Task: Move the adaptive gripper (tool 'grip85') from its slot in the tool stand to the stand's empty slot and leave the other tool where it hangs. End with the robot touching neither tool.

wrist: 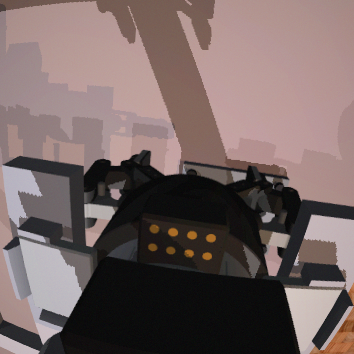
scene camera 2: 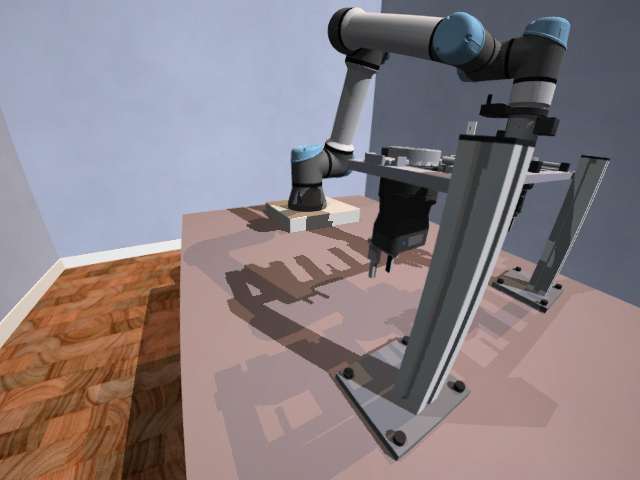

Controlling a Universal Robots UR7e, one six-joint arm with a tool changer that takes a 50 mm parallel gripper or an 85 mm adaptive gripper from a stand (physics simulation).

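Where they show: arm's base at its link origin: (scene camera 2: 307, 206).
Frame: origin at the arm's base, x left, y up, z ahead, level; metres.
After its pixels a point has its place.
The adaptive gripper (scene camera 2: 523, 200) (wrist: 186, 197) is black and hangs in the stand. In the scene view the near post hides most of it. In the wrist view its jointed fingers stand wide apart, open, with nothing seen between them. The robot's black tool changer (wrist: 182, 310) is directly over it; two rows of orange contacts show there, but I cannot tell whether it is locked. The other tool (scene camera 2: 404, 211) @(x -0.047, y 0.182, z 0.644 m), with two straight fingers, hangs nearer the camera. The stand's crossbar (scene camera 2: 439, 178) @(x -0.074, y 0.235, z 0.716 m) carries the holders. Holder parts (scene camera 2: 552, 165) @(x 0.336, y 0.244, z 0.596 m) show at its far end, with no tool seen below them.
The near post (scene camera 2: 460, 268) @(x -0.066, y 0.168, z 0.753 m) rises from a bolted foot plate (scene camera 2: 382, 413) @(x -0.101, y -0.034, z 0.749 m). The far post (scene camera 2: 571, 227) @(x 0.383, y 0.131, z 0.650 m) stands at the right. Grey holder pieces (wrist: 57, 277) @(x 0.280, y 0.242, z 0.542 m) (wrist: 315, 305) @(x 0.375, y 0.242, z 0.514 m) flank the tool changer. The robot base stands on a pale block (scene camera 2: 343, 214) @(x 0.111, y -0.006, z 0.103 m) at the back of the pink table.
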